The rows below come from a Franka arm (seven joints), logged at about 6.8 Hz.
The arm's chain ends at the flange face. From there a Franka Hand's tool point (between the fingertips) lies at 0.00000 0.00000 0.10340 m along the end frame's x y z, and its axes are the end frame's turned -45 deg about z.
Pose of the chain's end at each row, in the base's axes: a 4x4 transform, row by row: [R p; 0 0 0 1], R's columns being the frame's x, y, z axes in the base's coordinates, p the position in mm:
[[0.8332 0.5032 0.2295 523.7], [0.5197 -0.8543 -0.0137 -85.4], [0.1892 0.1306 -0.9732 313.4], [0 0 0 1]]
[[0.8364 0.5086 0.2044 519.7], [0.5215 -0.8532 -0.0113 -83.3], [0.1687 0.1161 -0.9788 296.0], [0 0 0 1]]
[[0.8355 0.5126 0.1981 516.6], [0.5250 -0.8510 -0.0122 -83.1], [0.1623 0.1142 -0.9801 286.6], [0 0 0 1]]
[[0.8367 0.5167 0.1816 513.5], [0.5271 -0.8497 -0.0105 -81.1], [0.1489 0.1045 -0.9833 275.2], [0 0 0 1]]
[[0.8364 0.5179 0.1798 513.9], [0.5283 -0.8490 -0.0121 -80.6], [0.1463 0.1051 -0.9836 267.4], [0 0 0 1]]
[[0.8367 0.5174 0.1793 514.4], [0.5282 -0.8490 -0.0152 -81.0], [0.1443 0.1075 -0.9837 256.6], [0 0 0 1]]
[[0.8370 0.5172 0.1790 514.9], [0.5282 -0.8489 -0.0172 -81.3], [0.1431 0.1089 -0.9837 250.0], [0 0 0 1]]
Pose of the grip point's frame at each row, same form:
[[0.2333 0.9450 0.2295 547.4], [0.9716 -0.2366 -0.0137 -86.8], [0.0414 0.2261 -0.9732 212.8], [0 0 0 1]]
[[0.2318 0.9511 0.2044 540.8], [0.9721 -0.2345 -0.0113 -84.5], [0.0372 0.2014 -0.9788 194.8], [0 0 0 1]]
[[0.2283 0.9533 0.1981 537.1], [0.9730 -0.2305 -0.0122 -84.4], [0.0340 0.1955 -0.9801 185.3], [0 0 0 1]]
[[0.2263 0.9570 0.1816 532.3], [0.9735 -0.2281 -0.0105 -82.2], [0.0314 0.1792 -0.9833 173.5], [0 0 0 1]]
[[0.2252 0.9576 0.1798 532.5], [0.9739 -0.2268 -0.0121 -81.9], [0.0291 0.1778 -0.9836 165.7], [0 0 0 1]]
[[0.2258 0.9575 0.1793 532.9], [0.9738 -0.2268 -0.0152 -82.6], [0.0260 0.1780 -0.9837 154.9], [0 0 0 1]]
[[0.2261 0.9576 0.1790 533.4], [0.9738 -0.2268 -0.0172 -83.1], [0.0242 0.1782 -0.9837 148.3], [0 0 0 1]]

